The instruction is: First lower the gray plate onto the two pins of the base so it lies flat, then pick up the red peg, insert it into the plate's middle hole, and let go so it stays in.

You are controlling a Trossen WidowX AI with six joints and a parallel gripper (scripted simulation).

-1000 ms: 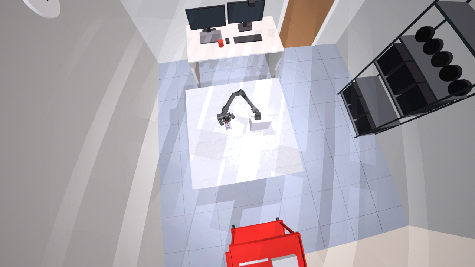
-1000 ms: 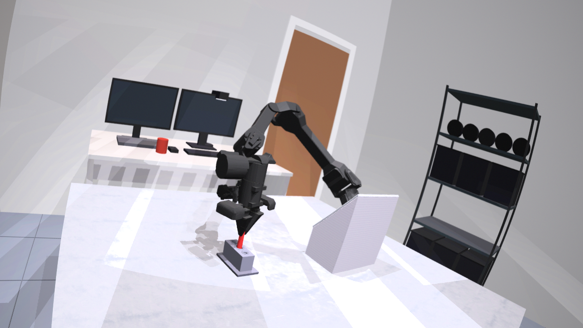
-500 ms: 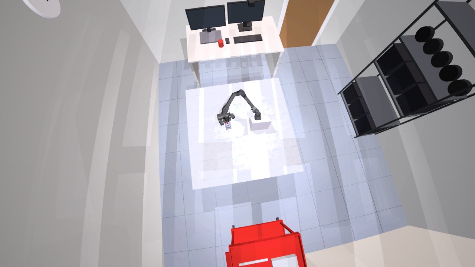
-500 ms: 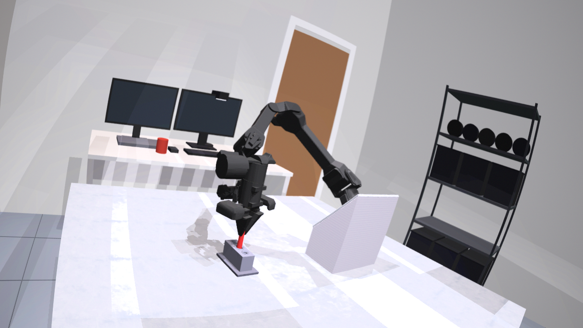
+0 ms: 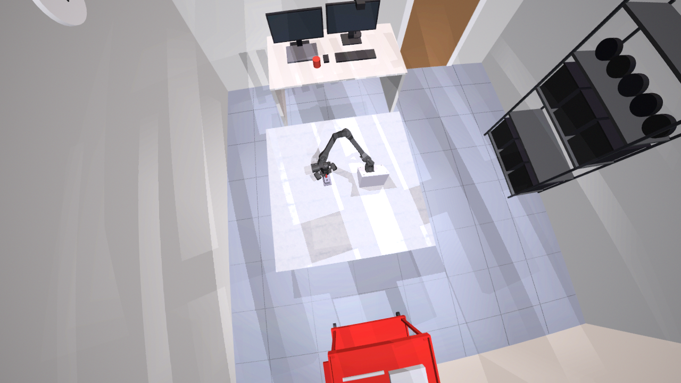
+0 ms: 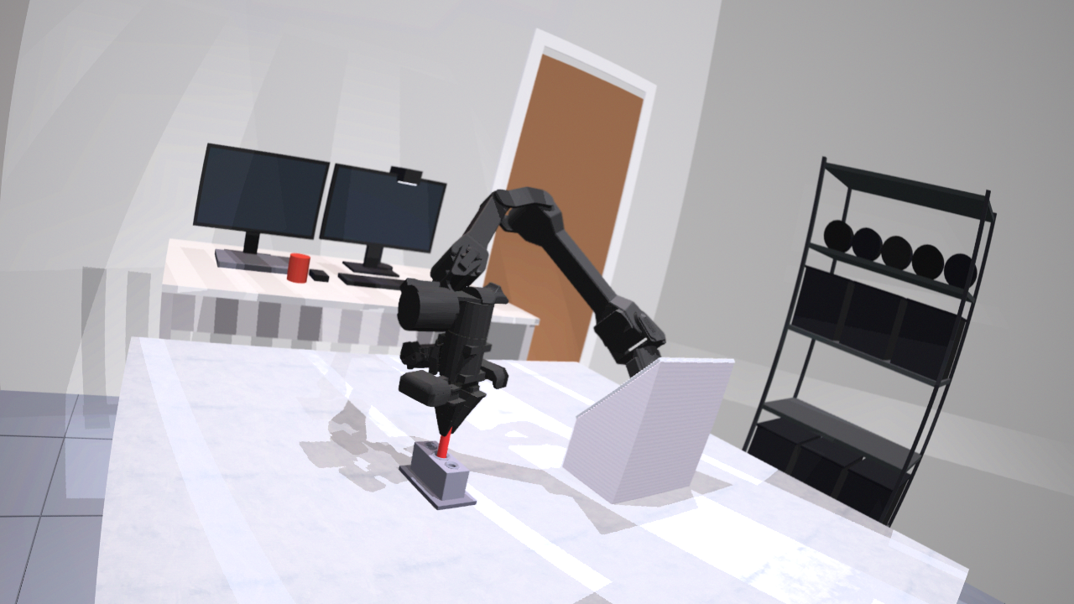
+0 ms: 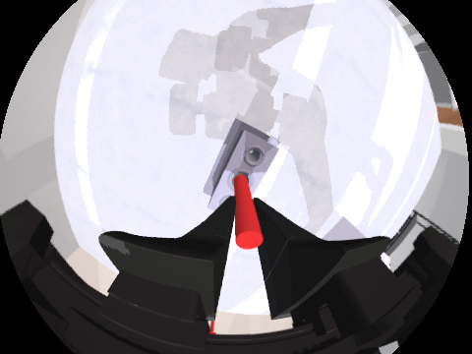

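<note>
My gripper tip is now right at the red peg. From my gripper tip the other things lie so: gray plate (5 cm below).
</note>
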